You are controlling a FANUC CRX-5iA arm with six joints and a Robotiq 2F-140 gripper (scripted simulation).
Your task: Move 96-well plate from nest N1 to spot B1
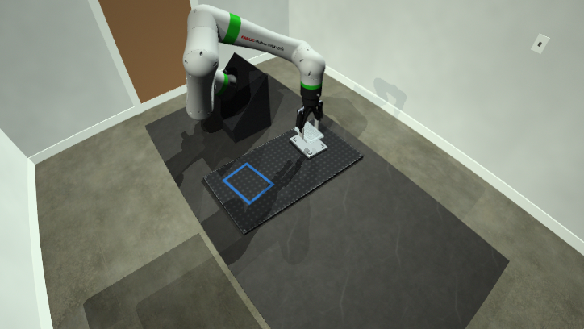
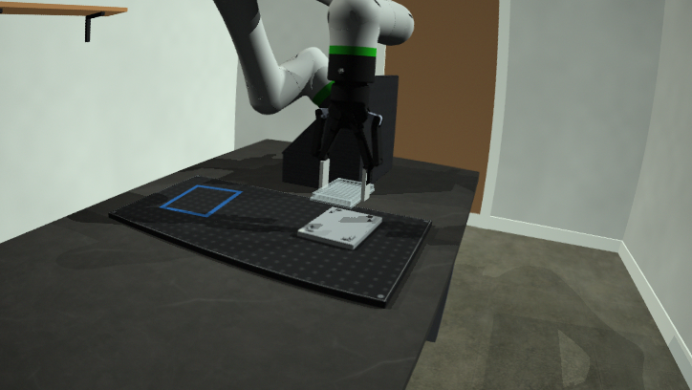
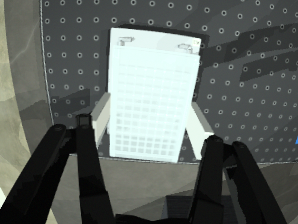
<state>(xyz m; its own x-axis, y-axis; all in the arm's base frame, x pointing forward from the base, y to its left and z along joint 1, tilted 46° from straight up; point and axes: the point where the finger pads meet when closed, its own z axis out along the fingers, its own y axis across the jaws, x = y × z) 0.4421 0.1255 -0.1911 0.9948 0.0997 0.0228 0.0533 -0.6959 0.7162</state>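
My hand is 100 mm above the grey plate nest. Also, from my hand: white 96-well plate: 20 mm below.
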